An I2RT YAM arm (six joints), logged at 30 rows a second.
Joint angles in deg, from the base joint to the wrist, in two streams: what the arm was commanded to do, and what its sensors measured. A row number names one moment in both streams.
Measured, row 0:
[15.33 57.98 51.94 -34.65 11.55 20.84]
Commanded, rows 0 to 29:
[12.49 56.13 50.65 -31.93 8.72 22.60]
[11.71 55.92 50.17 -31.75 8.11 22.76]
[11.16 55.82 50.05 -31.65 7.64 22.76]
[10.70 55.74 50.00 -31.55 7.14 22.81]
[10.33 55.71 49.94 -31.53 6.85 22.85]
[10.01 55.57 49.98 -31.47 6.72 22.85]
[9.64 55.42 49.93 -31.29 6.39 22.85]
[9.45 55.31 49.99 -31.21 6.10 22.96]
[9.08 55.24 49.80 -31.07 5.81 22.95]
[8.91 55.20 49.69 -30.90 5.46 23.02]
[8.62 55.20 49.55 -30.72 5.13 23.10]
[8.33 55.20 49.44 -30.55 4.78 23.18]
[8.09 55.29 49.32 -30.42 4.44 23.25]
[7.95 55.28 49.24 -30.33 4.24 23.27]
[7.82 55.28 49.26 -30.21 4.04 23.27]
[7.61 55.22 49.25 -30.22 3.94 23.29]
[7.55 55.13 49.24 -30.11 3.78 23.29]
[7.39 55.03 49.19 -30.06 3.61 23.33]
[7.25 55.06 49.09 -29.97 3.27 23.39]
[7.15 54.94 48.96 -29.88 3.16 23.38]
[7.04 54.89 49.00 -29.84 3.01 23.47]
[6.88 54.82 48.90 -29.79 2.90 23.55]
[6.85 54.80 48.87 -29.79 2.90 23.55]
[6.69 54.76 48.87 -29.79 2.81 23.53]
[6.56 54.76 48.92 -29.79 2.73 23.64]
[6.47 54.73 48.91 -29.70 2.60 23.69]
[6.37 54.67 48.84 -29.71 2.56 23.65]
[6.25 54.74 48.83 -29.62 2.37 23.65]
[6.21 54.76 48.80 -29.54 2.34 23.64]
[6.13 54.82 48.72 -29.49 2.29 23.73]
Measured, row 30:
[6.61 55.53 49.28 -31.05 3.38 22.70]
